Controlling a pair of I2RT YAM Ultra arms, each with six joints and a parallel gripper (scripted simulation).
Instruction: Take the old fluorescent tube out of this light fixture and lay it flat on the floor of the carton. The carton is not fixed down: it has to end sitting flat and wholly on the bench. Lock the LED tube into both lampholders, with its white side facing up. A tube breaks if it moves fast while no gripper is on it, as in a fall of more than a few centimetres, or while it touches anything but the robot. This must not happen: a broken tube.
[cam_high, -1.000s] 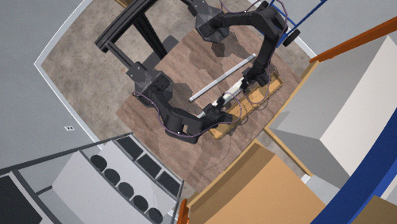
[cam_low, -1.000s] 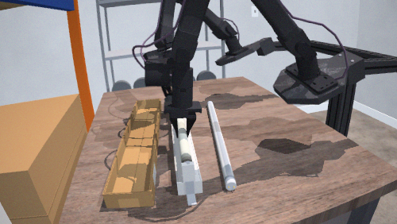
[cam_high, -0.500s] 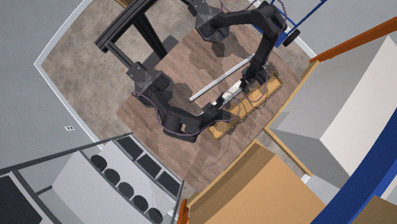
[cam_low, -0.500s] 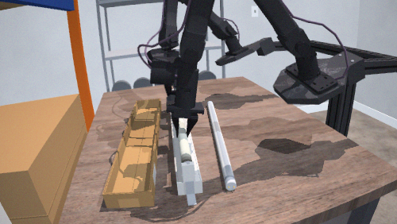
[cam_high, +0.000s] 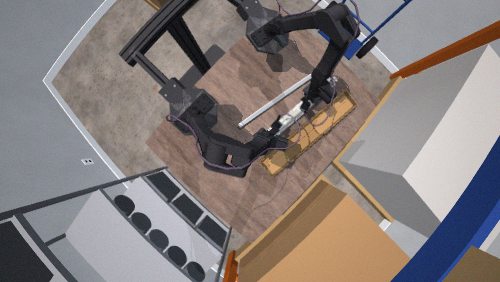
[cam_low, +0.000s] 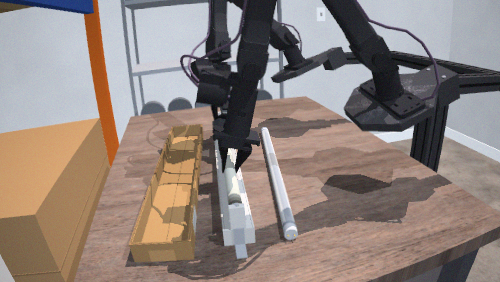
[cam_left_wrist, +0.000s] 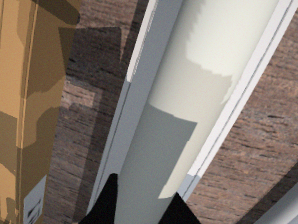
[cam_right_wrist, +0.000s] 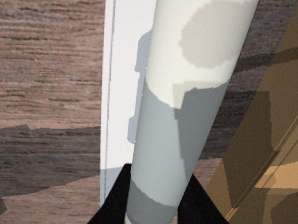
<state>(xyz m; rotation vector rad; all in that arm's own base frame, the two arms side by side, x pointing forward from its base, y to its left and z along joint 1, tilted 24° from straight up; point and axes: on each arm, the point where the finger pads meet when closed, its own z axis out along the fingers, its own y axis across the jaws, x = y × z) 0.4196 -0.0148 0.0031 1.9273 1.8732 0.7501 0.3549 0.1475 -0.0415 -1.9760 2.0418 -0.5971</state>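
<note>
My left gripper is now 120 mm to the left of the old fluorescent tube and 20 mm past it. Also, from my left hand: LED tube (140 mm behind, 80 mm to the right, 50 mm below); then carton (130 mm to the right, 120 mm ahead, 40 mm below); then grey light fixture (120 mm to the right, 20 mm behind, 10 mm below).
My right gripper is now 3 cm short of the old fluorescent tube and 22 cm to the right of it. Also, from my right hand: LED tube 9 cm behind, 26 cm to the left, 5 cm below; then carton 17 cm ahead, 21 cm to the left, 4 cm below; then grey light fixture 3 cm ahead, 22 cm to the left, 1 cm below.
</note>
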